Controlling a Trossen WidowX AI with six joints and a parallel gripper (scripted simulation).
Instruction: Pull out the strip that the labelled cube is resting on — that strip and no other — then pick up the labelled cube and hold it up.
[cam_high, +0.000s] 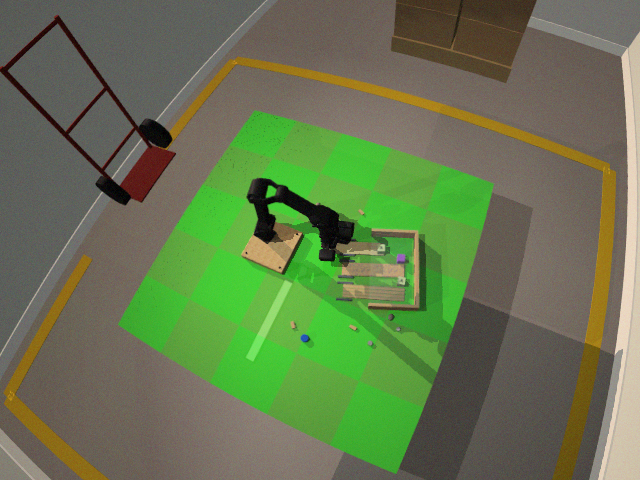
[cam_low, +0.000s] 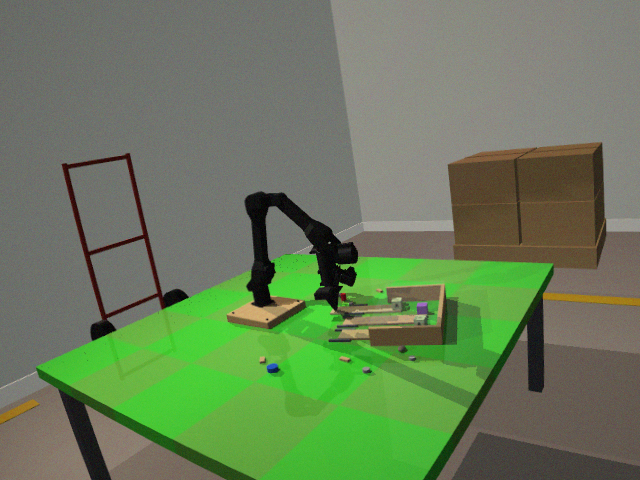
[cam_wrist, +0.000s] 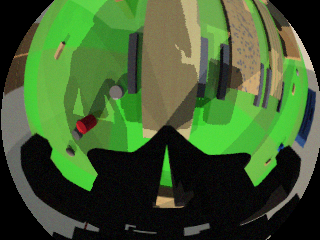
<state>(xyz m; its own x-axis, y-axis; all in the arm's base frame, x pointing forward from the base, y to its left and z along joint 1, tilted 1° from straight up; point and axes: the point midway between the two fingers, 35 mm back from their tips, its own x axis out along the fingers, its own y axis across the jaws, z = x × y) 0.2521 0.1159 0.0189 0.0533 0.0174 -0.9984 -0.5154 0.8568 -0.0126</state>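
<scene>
Right now the pale wooden strip is 90 mm ahead of my gripper tip and 50 mm to the left of it. From my gripper tip the other things lie so: blue disc: 140 mm ahead, 370 mm to the right; then red piece: 50 mm behind, 90 mm to the left, 10 mm above.
</scene>
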